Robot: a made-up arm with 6 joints. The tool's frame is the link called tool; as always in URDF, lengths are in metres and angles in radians. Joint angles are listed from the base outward. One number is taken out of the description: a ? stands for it. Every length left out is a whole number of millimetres.
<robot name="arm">
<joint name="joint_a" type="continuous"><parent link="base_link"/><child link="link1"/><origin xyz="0 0 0.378" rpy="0 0 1.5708"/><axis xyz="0 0 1"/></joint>
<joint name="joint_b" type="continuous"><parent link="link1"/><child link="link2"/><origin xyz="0 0 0" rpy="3.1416 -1.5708 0"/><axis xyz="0 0 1"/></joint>
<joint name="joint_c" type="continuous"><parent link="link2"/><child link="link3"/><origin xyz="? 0.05 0" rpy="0 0 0"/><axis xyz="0 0 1"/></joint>
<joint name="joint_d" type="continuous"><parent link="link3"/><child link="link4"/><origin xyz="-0.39 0.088 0" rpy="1.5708 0 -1.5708"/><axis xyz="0 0 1"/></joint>
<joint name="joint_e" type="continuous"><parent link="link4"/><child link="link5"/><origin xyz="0 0 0" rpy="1.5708 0 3.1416"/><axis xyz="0 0 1"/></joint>
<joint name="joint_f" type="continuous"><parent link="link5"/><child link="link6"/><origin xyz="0.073 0.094 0" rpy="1.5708 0 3.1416"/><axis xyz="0 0 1"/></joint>
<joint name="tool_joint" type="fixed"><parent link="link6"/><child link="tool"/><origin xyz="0 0 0" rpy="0 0 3.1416"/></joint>
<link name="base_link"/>
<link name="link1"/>
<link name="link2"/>
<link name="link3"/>
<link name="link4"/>
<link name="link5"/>
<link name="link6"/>
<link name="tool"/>
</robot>
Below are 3 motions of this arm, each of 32 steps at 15 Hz.
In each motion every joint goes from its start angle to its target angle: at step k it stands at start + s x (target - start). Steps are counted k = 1, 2, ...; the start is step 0. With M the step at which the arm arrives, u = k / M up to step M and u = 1 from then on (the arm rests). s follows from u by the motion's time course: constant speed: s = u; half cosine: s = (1 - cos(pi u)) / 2; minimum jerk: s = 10 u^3 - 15 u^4 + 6 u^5.
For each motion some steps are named. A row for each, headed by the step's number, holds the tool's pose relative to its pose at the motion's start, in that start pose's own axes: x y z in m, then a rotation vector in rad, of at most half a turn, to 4 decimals.
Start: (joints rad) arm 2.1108 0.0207 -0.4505 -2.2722 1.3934 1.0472
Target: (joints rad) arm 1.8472 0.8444 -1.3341 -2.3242 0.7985 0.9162
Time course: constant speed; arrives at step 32
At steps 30, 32:
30: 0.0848 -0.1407 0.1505 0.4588 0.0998 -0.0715
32: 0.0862 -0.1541 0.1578 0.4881 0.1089 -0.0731

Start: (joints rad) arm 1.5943 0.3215 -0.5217 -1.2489 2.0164 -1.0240
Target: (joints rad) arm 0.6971 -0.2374 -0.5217 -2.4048 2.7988 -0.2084
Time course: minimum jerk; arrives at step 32
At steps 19, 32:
19: -0.1109 -0.0749 0.2341 0.5935 -0.5300 0.9220
32: -0.1182 -0.1704 0.3140 0.8677 -1.0662 1.2095

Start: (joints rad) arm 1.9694 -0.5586 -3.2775 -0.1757 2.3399 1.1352
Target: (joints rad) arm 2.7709 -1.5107 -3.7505 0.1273 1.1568 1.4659
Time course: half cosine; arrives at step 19
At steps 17, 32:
17: 0.2029 0.8695 -0.0484 2.5022 -0.0032 1.0804
32: 0.1968 0.8938 -0.0295 2.5621 0.0144 1.1273

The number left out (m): 0.267
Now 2 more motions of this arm.
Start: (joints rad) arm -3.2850 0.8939 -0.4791 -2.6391 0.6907 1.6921
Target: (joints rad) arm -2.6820 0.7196 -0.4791 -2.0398 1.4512 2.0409
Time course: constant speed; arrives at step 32
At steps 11, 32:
11: 0.0357 0.0329 0.0010 -0.3545 0.0339 0.1060
32: 0.1058 0.0747 -0.0469 -0.9831 0.2690 0.3182

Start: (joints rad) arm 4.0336 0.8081 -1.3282 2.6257 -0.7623 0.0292
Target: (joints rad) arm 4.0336 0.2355 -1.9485 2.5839 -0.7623 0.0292
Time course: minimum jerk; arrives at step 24
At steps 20, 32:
20: 0.0427 -0.1692 -0.4666 0.4206 -1.0020 0.3800
32: 0.0542 -0.1716 -0.4836 0.4364 -1.0384 0.3947

